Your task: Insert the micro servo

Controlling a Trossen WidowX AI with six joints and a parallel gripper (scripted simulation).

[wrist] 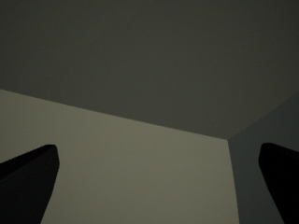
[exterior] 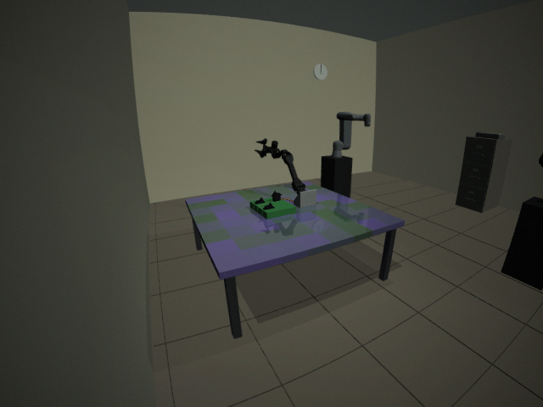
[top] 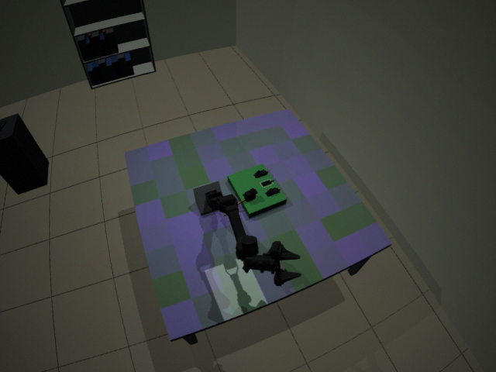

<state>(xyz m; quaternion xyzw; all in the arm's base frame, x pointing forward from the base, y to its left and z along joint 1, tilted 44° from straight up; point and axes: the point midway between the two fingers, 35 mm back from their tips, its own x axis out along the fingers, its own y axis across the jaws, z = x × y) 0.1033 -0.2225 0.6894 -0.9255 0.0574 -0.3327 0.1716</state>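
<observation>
My gripper tip is now 10 cm short of the green deck, 65 cm to the right of it and 40 cm above it.
</observation>
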